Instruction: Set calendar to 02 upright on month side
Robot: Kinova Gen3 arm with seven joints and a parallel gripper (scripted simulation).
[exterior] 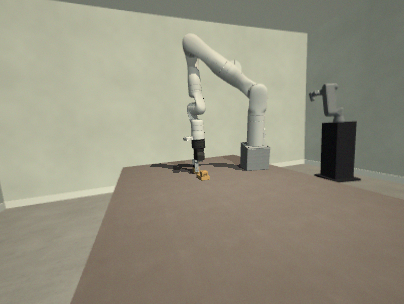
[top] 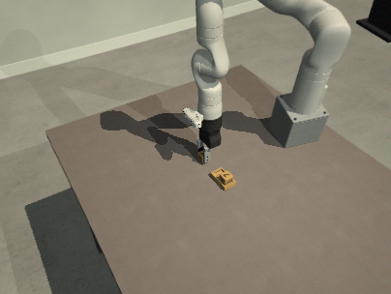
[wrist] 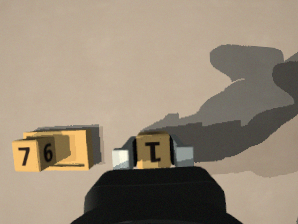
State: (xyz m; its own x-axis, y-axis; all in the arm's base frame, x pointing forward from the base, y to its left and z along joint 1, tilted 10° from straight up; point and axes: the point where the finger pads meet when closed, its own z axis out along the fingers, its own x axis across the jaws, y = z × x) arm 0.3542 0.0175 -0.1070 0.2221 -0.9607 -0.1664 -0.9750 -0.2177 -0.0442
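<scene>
Now: hand 10 mm above the orange cube. From my hand the other things lie so: tray (110 mm to the left, 30 mm behind, 20 mm below).
</scene>
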